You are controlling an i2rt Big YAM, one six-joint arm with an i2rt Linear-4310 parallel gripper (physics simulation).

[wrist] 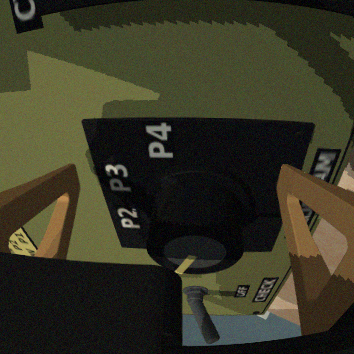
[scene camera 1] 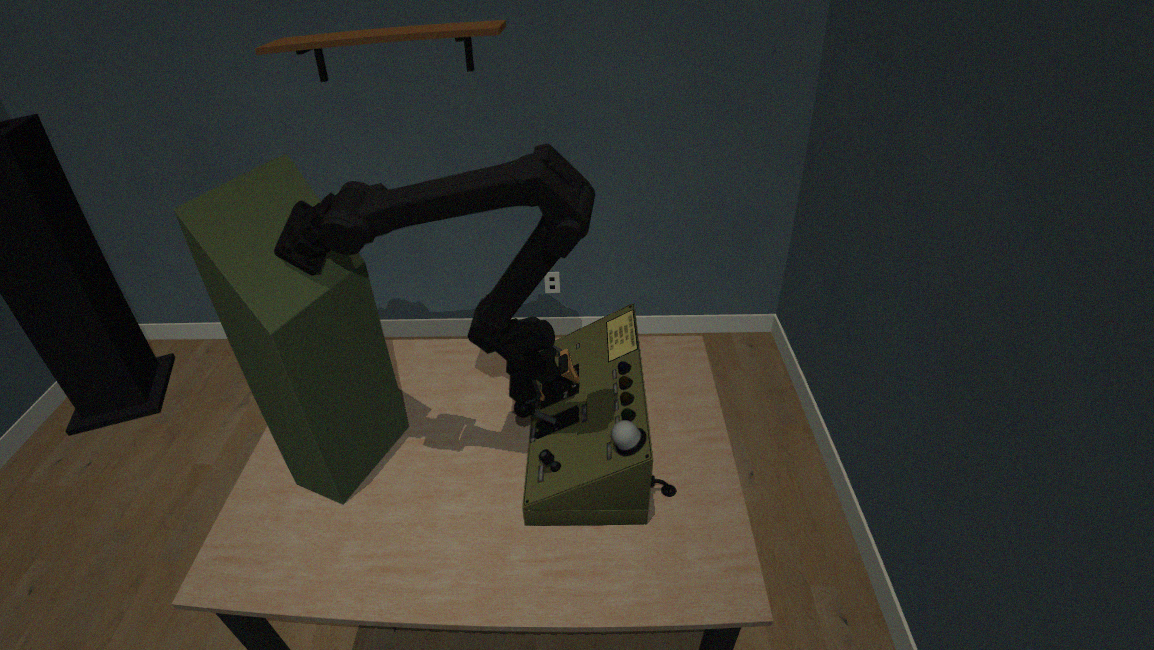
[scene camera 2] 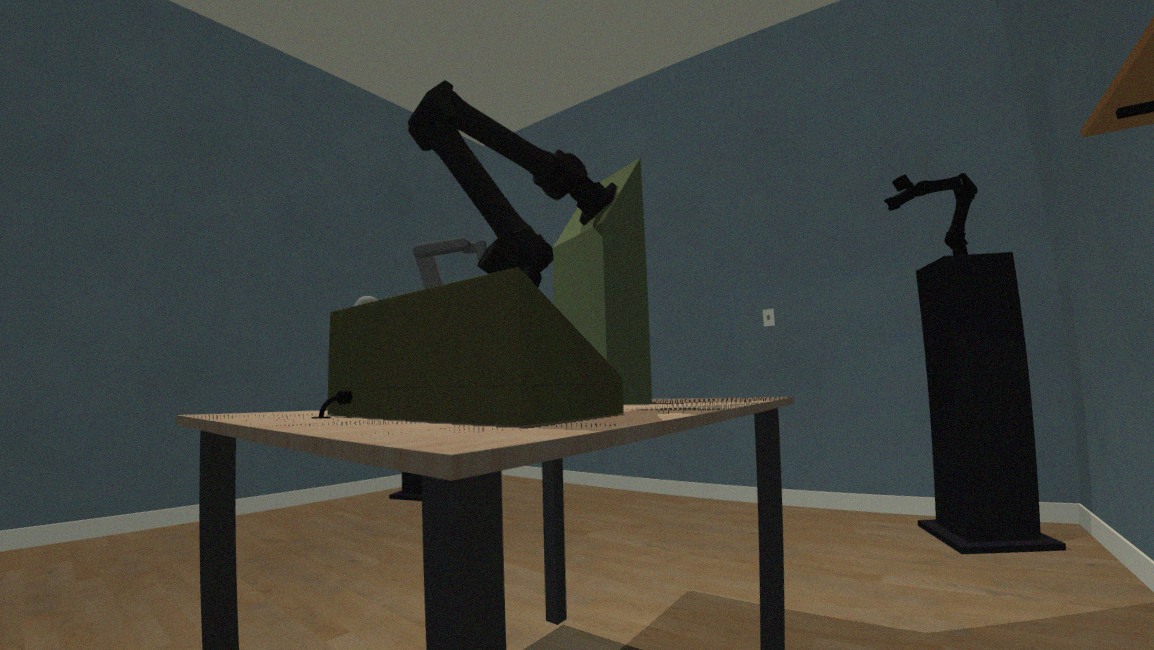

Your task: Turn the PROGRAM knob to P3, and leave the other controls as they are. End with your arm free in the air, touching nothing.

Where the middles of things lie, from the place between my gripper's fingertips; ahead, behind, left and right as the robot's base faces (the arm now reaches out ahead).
Scene:
The olive control console (scene camera 2: 493, 349) lies 60 mm to the right of my hand and 50 mm ahead of it.

